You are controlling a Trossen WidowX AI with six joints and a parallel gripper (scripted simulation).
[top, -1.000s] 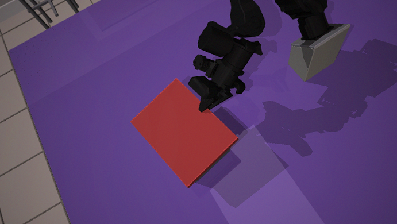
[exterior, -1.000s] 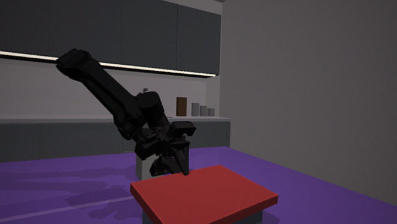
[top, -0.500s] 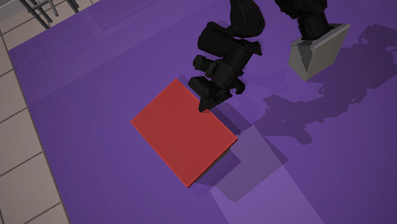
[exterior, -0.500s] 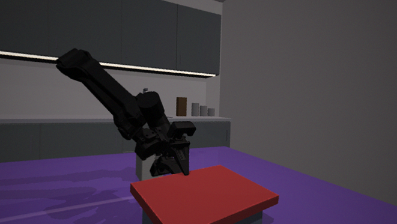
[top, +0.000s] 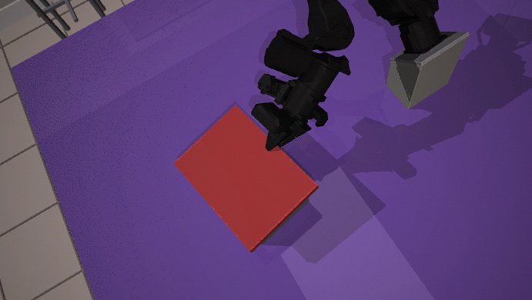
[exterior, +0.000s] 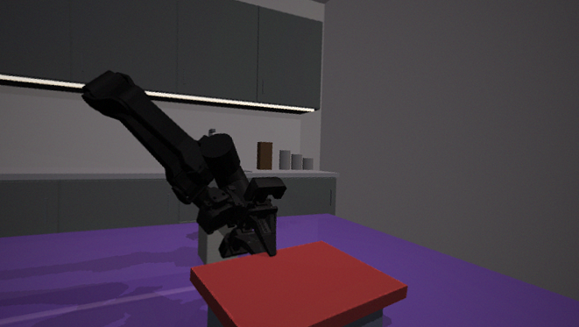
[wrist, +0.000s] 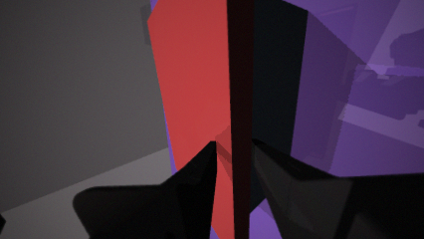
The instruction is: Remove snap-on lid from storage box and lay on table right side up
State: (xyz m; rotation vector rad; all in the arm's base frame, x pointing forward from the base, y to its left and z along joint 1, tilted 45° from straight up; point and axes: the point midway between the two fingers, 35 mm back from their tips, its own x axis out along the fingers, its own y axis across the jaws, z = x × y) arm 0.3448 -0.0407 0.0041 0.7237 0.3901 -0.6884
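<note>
My gripper tip is now 8 cm short of the red lid and 1 cm to the right of it. The rest, counted from my gripper tip: dark grey storage box (7 cm ahead, 1 cm to the left, 6 cm below).
</note>
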